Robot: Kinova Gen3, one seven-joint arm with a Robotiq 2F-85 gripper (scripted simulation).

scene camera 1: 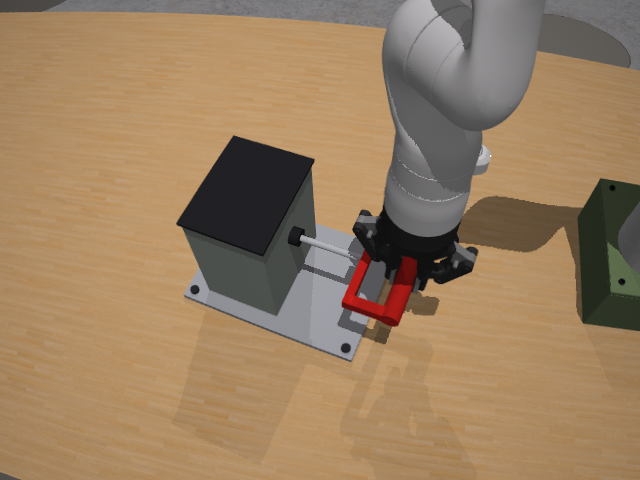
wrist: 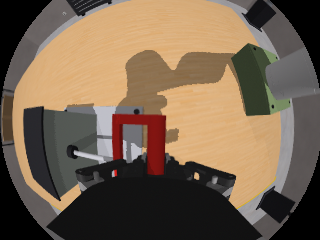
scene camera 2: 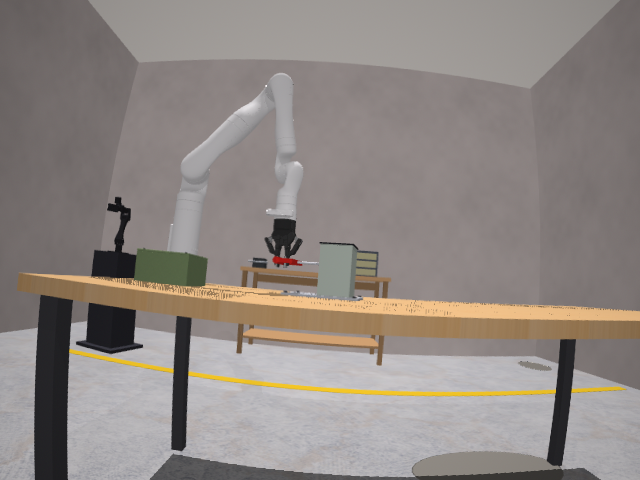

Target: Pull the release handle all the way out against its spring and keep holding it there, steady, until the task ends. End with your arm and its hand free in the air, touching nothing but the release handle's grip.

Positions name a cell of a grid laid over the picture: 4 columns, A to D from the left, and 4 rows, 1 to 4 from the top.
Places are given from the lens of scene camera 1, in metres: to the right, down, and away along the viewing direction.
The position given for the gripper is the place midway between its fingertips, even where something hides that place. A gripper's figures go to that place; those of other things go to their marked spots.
gripper (scene camera 1: C3): 0.10, 0.05, 0.65
box (scene camera 1: B2): -0.08, -0.02, 0.59
grey baseplate (scene camera 1: B3): -0.01, 0.10, 0.71
The marked spots on the box and the grey baseplate are 0.18 m apart.
